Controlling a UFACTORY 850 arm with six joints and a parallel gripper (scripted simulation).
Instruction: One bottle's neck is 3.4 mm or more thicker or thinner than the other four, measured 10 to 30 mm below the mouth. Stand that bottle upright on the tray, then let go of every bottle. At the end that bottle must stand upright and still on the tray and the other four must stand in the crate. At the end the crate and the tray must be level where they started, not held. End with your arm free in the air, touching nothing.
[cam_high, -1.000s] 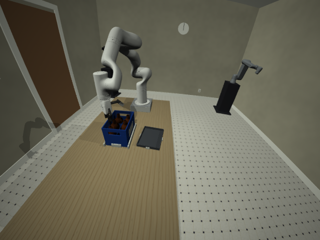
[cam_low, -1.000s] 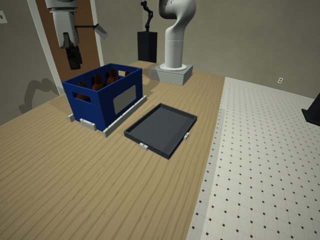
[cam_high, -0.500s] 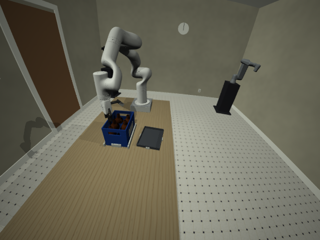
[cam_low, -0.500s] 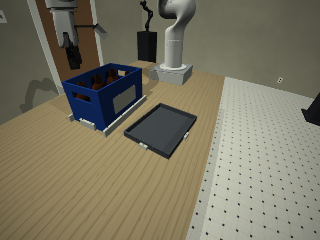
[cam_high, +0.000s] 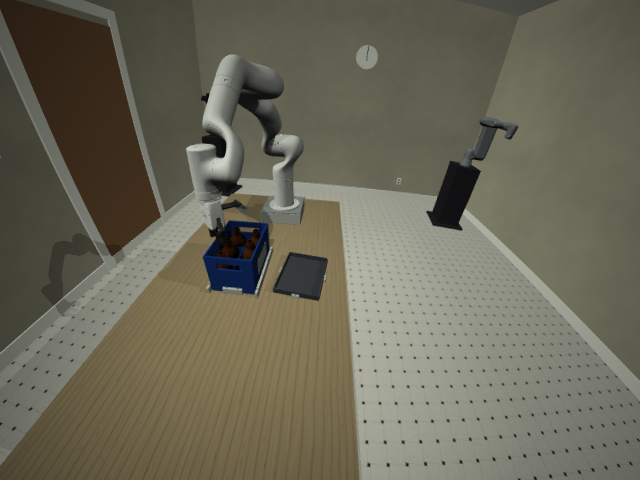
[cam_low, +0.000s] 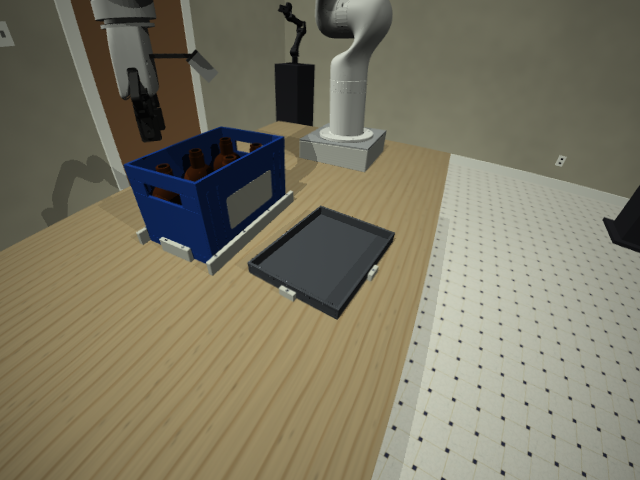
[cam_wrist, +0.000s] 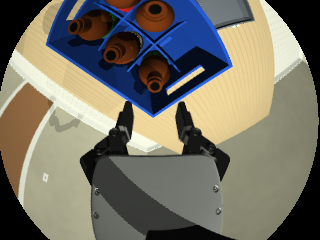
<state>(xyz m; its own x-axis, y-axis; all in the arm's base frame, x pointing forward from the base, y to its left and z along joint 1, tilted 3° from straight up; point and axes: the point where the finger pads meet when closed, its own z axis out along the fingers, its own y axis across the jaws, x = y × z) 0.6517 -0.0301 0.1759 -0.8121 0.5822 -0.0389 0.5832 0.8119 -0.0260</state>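
My gripper is now 90 mm past the blue crate, 30 mm to the right of it and 150 mm above it. Also, from my hand: dark grey tray (130 mm behind, 290 mm to the left, 230 mm below); bottle (100 mm behind, 70 mm to the left, 150 mm below).
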